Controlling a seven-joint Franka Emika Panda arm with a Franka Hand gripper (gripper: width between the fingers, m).
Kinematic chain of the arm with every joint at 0, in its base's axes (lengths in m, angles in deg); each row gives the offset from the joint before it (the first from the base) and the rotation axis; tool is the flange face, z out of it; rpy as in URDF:
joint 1: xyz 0 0 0.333 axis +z
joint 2: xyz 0 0 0 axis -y
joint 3: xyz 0 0 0.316 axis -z
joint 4: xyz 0.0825 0 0 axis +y
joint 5: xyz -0.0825 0 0.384 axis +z
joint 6: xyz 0 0 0 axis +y
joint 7: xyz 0.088 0 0 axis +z
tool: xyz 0 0 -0.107 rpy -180 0 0
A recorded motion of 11 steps. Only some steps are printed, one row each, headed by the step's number.
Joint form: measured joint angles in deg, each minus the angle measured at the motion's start. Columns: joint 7, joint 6, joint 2, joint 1, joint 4, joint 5, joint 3.
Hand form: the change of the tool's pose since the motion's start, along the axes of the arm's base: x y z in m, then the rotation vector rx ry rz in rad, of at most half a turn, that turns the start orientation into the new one. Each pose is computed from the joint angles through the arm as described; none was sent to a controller.
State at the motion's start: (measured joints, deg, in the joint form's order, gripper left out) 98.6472 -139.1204 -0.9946 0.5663 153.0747 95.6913 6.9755
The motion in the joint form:
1: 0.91 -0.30 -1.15 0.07 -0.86 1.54 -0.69
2: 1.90 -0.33 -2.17 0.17 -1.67 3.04 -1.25
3: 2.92 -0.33 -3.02 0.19 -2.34 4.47 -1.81
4: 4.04 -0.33 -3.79 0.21 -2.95 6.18 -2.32
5: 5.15 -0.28 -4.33 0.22 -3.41 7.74 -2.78
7: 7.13 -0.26 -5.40 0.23 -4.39 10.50 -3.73
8: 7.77 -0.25 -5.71 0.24 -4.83 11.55 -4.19
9: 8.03 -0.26 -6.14 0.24 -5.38 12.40 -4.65
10: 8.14 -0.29 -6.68 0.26 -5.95 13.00 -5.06
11: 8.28 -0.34 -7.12 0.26 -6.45 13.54 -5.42
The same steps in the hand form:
1: 0.0045 0.0038 -0.0033 -0.0018 -0.0046 -0.0028
2: 0.0089 0.0077 -0.0061 -0.0001 -0.0123 -0.0039
3: 0.0125 0.0114 -0.0085 0.0016 -0.0208 -0.0048
4: 0.0157 0.0149 -0.0108 0.0046 -0.0308 -0.0100
5: 0.0183 0.0182 -0.0122 0.0074 -0.0422 -0.0139
7: 0.0237 0.0248 -0.0148 0.0112 -0.0627 -0.0191
8: 0.0265 0.0282 -0.0147 0.0140 -0.0721 -0.0206
9: 0.0298 0.0315 -0.0150 0.0183 -0.0771 -0.0235
10: 0.0330 0.0346 -0.0160 0.0218 -0.0787 -0.0247
11: 0.0358 0.0371 -0.0167 0.0244 -0.0810 -0.0259

